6 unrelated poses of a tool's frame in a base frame.
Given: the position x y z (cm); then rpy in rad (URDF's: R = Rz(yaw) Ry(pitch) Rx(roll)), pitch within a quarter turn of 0, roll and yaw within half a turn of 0.
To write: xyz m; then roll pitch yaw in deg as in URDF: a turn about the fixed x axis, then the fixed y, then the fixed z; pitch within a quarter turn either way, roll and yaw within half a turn. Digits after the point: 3 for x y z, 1 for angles.
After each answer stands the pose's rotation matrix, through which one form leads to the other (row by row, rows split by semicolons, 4 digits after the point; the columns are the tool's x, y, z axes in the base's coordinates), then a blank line. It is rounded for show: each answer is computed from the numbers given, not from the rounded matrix.
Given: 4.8 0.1 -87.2 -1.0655 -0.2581 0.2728
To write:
0.048 0.001 -0.872 -61.0 -14.8 15.6
0.9311 0.0847 -0.3547; 0.2605 0.5263 0.8094; 0.2552 -0.8460 0.4680

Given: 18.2 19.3 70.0 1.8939 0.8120 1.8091
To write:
0.182 0.193 0.700 108.5 46.5 103.7
-0.1624 0.1461 0.9758; 0.6686 0.7436 -0.0001; -0.7257 0.6524 -0.2185

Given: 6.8 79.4 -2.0 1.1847 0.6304 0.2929
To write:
0.068 0.794 -0.020 67.9 36.1 16.8
0.7734 0.4141 0.4800; 0.2332 0.5182 -0.8228; -0.5895 0.7483 0.3042

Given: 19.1 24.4 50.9 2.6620 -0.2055 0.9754
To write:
0.191 0.244 0.509 152.5 -11.8 55.9
0.5490 0.6817 0.4836; 0.8105 -0.5755 -0.1089; 0.2041 0.4517 -0.8685

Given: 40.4 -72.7 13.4 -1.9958 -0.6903 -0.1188
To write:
0.404 -0.727 0.134 -114.4 -39.6 -6.8
0.7656 0.5272 0.3687; -0.0914 -0.4782 0.8735; 0.6368 -0.7025 -0.3179

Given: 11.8 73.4 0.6 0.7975 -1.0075 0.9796
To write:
0.118 0.734 0.006 45.7 -57.7 56.1
0.2976 -0.9172 0.2650; 0.4433 -0.1130 -0.8892; 0.8455 0.3821 0.3730

